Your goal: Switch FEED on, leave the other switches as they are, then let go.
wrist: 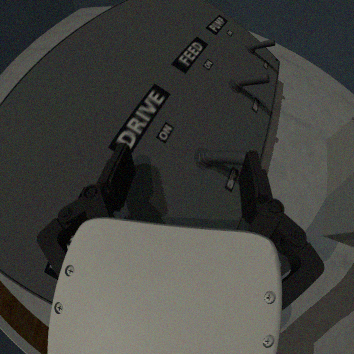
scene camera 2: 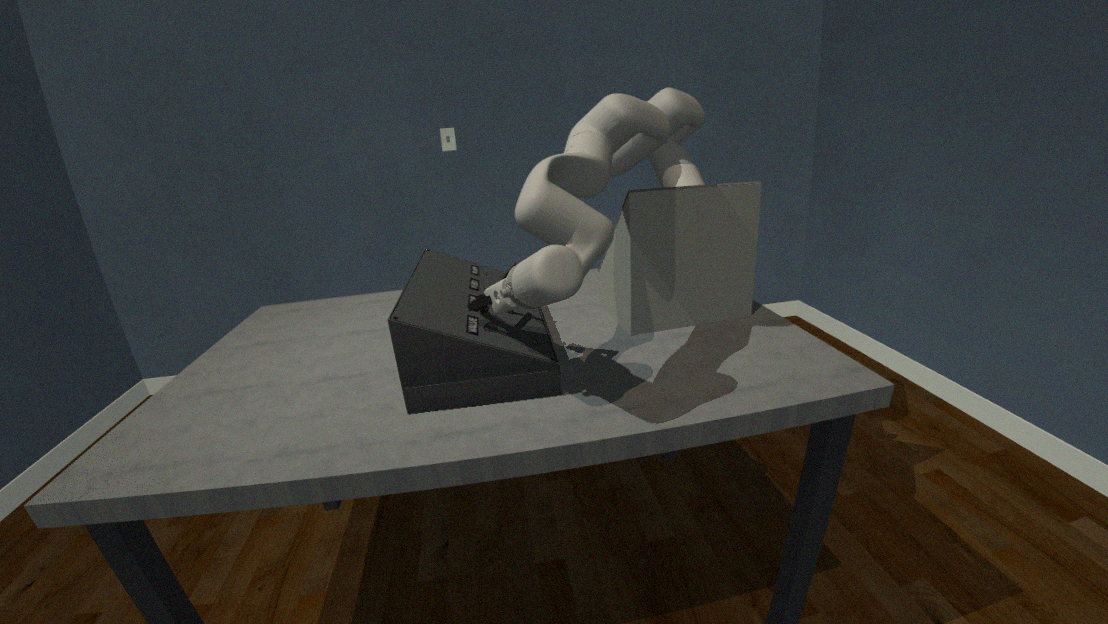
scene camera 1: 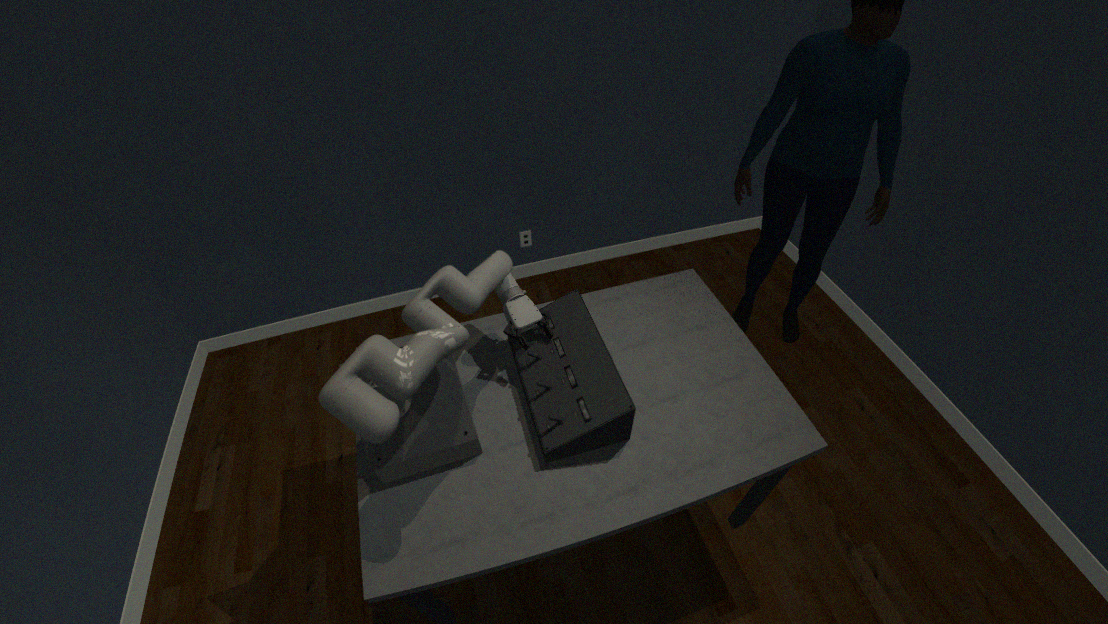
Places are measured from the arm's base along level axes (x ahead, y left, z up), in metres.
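Pixels of known places: gripper, fingertip midpoint: (wrist: 186, 159) (scene camera 1: 539, 342); arm's base, link origin: (scene camera 2: 696, 218).
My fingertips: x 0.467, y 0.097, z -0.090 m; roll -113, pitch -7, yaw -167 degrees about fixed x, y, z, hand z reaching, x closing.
For each thing: its top centre in the pictures, then the offset to it from my fingertips. "spot": a spot on its surface instead. Level surfaces: height alone.
- FEED lever, surface spot: (wrist: 254, 82) spot: 0.046 m back, 0.137 m right, 0.016 m down
- FEED label, top centre: (wrist: 191, 49) (scene camera 2: 474, 282) (scene camera 1: 570, 375) 0.040 m ahead, 0.151 m right, 0.007 m down
- mark, surface spot: (wrist: 208, 64) spot: 0.015 m ahead, 0.149 m right, 0.022 m down
- DRIVE lever, surface spot: (wrist: 222, 157) spot: 0.028 m back, 0.020 m right, 0.015 m down
- PUMP lever, surface spot: (wrist: 263, 46) spot: 0.058 m back, 0.256 m right, 0.020 m down
- pale table, surface height: 0.130 m down
A dark sloped switch panel (scene camera 1: 593, 352) (scene camera 2: 434, 294) (wrist: 65, 115) stands on the table. The FEED lever (scene camera 1: 541, 389) (wrist: 254, 82), below the FEED label (scene camera 1: 570, 376) (wrist: 190, 54), leans away from its ON mark (wrist: 208, 64) toward the lower edge. The DRIVE lever (scene camera 1: 529, 360) (wrist: 222, 157) and PUMP lever (scene camera 1: 552, 424) (wrist: 263, 46) lean the same way. My gripper (scene camera 1: 535, 333) (scene camera 2: 502, 311) (wrist: 186, 159) is open and low over the panel, at DRIVE's side, apart from the FEED lever. In the wrist view the right fingertip is close to the DRIVE lever's tip. The fourth lever is hidden by the gripper.
The panel stands on a pale table (scene camera 1: 682, 387) (scene camera 2: 310, 387). A large block-shaped base (scene camera 1: 430, 449) (scene camera 2: 697, 248) under the arm stands beside the panel. A person (scene camera 1: 837, 116) stands beyond the table. The scene is dim, with the arm's shadow across the table.
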